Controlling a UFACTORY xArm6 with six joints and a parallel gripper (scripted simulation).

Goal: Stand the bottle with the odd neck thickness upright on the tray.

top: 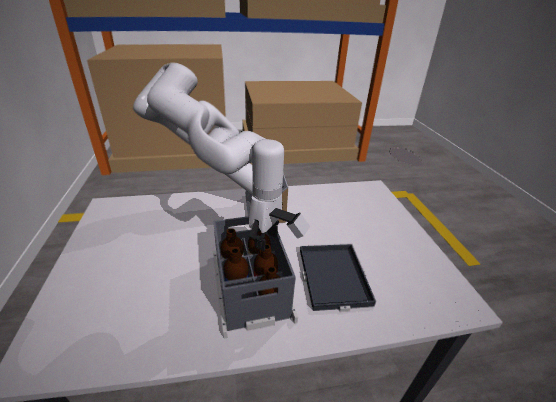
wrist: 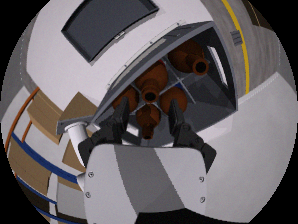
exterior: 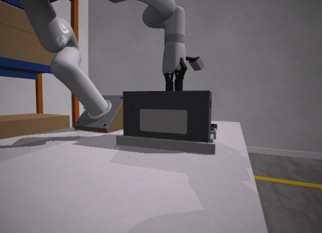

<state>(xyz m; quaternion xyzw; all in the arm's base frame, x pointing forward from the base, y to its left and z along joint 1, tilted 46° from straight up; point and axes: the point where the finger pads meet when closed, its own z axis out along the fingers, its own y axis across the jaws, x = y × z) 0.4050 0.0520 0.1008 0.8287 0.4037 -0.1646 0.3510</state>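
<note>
Right now my hand is 11 cm above the dark grey crate, 5 cm to the left of it and 1 cm short of it. The rest, counted from my hand: glass bottle: 11 cm below, 9 cm behind, 1 cm to the right; then dark tray: 23 cm to the left, 19 cm below, 1 cm behind.
</note>
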